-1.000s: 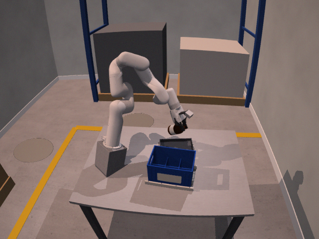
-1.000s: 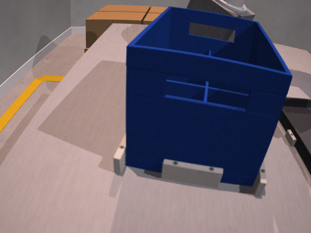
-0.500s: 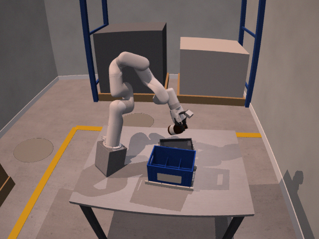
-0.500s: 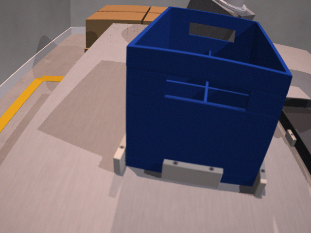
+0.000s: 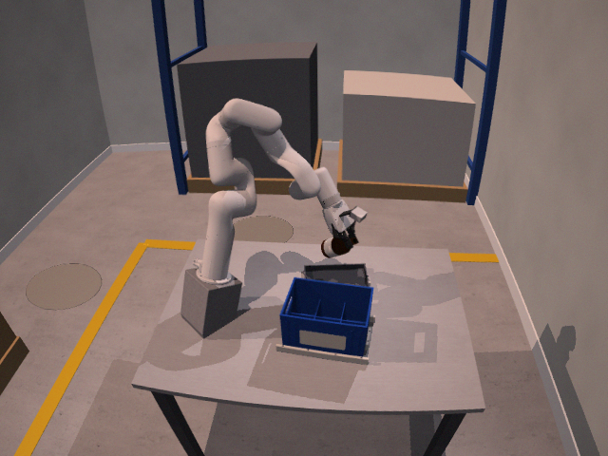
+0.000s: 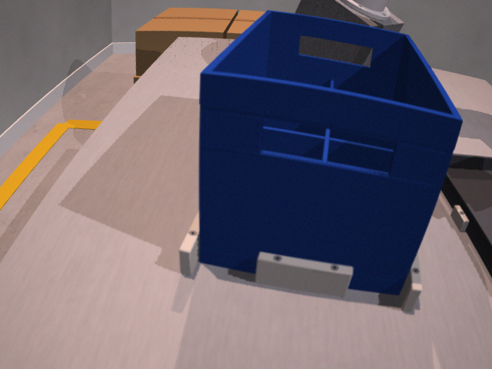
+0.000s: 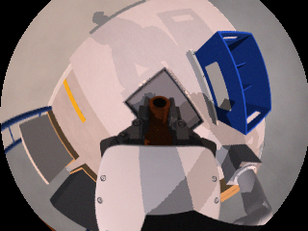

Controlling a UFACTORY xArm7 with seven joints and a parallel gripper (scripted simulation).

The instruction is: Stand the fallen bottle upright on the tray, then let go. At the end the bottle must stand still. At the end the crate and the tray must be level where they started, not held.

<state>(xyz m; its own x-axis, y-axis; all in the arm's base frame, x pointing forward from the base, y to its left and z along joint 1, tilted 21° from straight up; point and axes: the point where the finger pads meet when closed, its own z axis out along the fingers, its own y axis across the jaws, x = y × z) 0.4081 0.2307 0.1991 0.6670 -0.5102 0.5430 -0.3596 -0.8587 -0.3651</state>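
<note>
Now: hand 4 cm past the brown bottle, 2 cm to the right of it and 4 cm above it. The rest, counted from my hand: blue crate 29 cm to the right, 13 cm below; tray 4 cm behind, 1 cm to the right, 20 cm below.
</note>
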